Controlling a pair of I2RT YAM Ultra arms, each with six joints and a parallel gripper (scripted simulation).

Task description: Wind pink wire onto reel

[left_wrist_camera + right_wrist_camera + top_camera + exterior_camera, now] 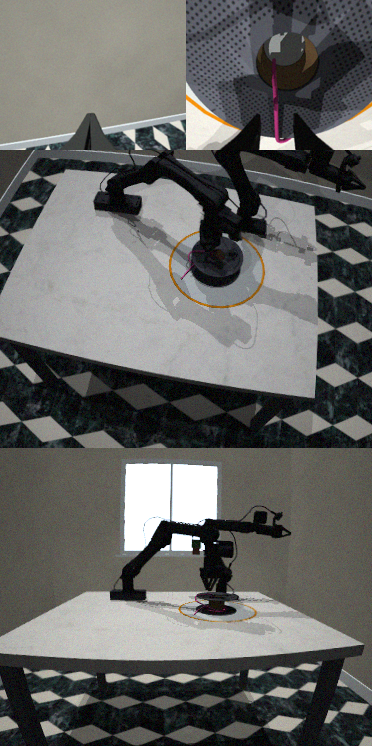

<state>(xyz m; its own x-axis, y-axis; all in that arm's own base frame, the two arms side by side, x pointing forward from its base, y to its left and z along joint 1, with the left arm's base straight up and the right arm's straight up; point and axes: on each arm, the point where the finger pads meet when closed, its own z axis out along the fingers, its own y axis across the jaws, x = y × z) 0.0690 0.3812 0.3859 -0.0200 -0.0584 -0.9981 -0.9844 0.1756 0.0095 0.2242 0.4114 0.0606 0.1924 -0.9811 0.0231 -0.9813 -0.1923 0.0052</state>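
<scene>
My right hand is 6 cm above the dark reel and 4 cm to the right of it. From my right hand the other things lie so: orange painted ring 10 cm below, 5 cm to the left.
</scene>
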